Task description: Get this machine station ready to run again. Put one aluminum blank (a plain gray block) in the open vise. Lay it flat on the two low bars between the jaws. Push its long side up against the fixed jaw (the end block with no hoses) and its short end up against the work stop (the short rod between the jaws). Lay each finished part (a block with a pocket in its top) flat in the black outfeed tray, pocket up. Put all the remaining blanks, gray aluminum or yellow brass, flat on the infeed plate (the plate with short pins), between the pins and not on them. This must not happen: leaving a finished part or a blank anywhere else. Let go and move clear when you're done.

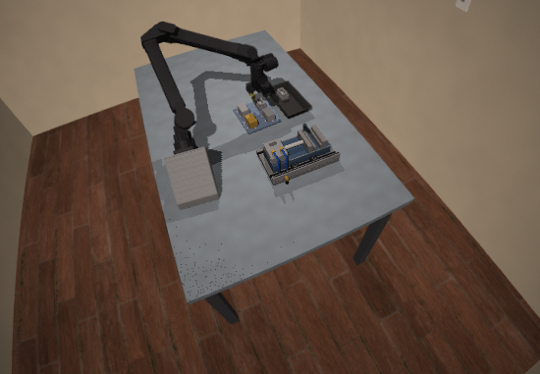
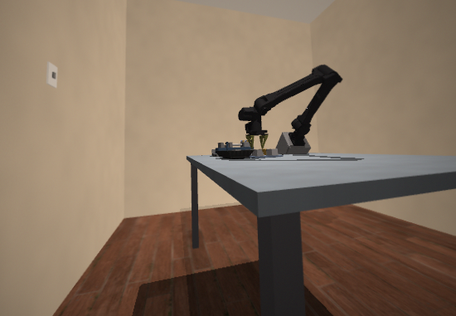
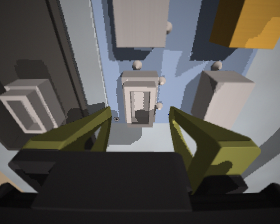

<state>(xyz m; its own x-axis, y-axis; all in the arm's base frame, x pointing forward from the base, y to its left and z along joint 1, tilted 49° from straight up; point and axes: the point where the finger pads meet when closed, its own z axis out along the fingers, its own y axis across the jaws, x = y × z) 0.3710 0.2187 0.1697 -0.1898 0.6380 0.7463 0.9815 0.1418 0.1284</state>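
My hand is 11 cm to the left of the yellow brass blank, 7 cm past it and 3 cm above it. Round my hand: blue vise base 35 cm to the right, 7 cm ahead, 2 cm below.
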